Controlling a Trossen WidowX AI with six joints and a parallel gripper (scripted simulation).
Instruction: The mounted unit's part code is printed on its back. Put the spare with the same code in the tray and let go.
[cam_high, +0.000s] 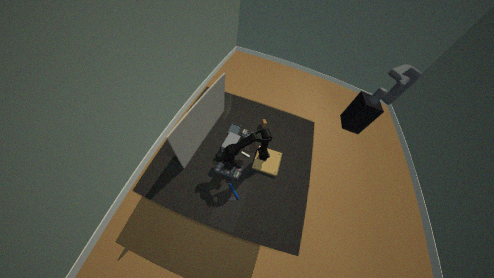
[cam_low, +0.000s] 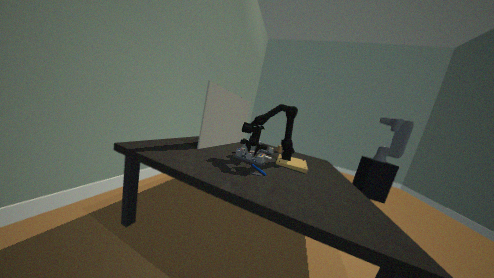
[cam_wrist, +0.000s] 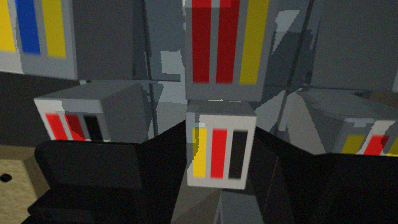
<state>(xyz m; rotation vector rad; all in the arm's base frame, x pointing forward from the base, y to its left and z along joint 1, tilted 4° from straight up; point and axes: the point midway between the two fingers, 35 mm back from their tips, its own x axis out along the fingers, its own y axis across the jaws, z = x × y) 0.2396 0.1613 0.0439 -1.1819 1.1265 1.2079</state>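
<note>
Right now my gripper tip is 8 cm short of the grey tray, 36 cm to the left of it and 1 cm above it. Also, from my gripper tip: tall grey panel: 30 cm ahead, 20 cm to the right, 21 cm above; then mounted unit: 5 cm ahead, 16 cm to the right, 3 cm above.
</note>
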